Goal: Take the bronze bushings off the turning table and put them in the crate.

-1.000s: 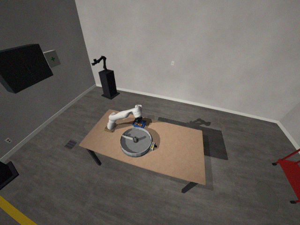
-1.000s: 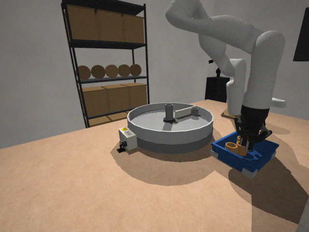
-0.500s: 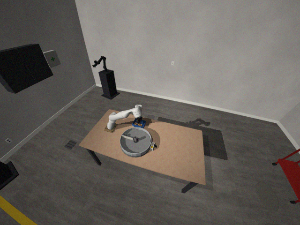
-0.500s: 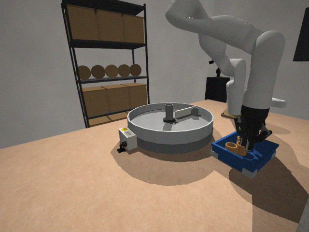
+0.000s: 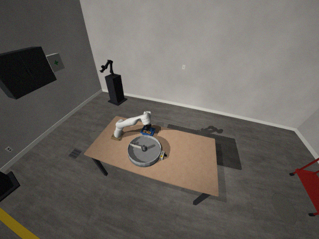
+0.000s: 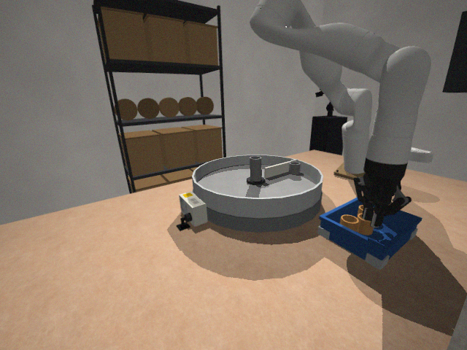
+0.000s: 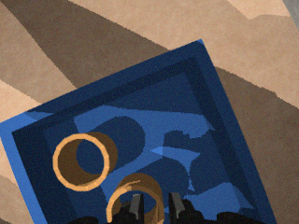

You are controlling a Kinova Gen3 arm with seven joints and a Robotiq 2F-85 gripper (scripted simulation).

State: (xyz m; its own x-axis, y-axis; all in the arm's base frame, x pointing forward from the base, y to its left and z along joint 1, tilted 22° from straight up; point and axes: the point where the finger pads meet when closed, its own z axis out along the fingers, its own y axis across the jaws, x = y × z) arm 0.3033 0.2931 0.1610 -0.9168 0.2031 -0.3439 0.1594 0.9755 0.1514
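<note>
My hand is 30 mm above the blue crate. The rest, counted from my hand: grey turning table 320 mm to the right, 150 mm ahead.
</note>
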